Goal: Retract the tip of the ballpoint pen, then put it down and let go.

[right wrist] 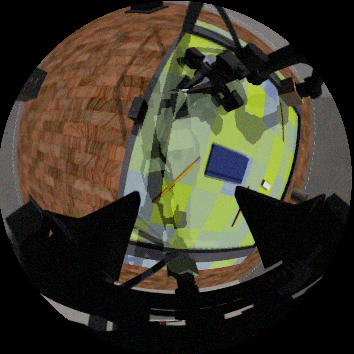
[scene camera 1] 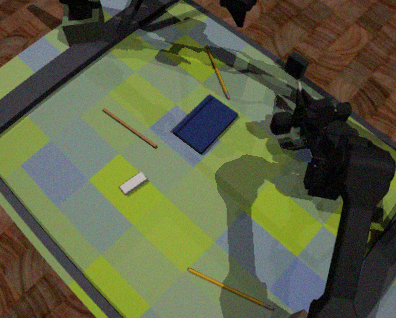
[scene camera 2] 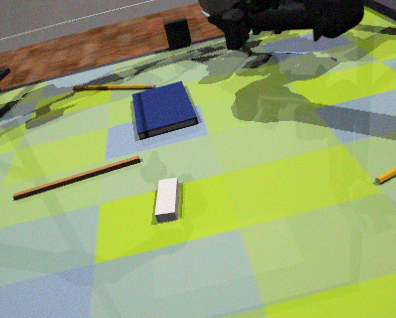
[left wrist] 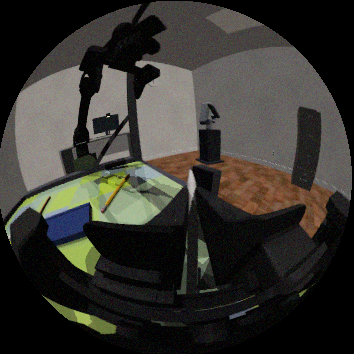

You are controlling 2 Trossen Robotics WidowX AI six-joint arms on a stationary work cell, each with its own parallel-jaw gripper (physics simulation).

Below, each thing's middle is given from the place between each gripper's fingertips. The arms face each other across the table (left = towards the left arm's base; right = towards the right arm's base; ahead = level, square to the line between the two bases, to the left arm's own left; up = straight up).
Labels:
Now: the brown pencil [scene camera 2: 130, 161] 38 cm ahead of my left hand, 16 cm to the right of it and 7 cm below it. The rest, counted from my left hand: eraser [scene camera 2: 166, 209] 44 cm ahead, 2 cm to the right, 7 cm below.
Now: the brown pencil 32 cm ahead of my right hand, 1 cm to the right of it and 21 cm below it. Also, from my right hand: eraser (38 cm ahead, 13 cm to the left, 21 cm below).

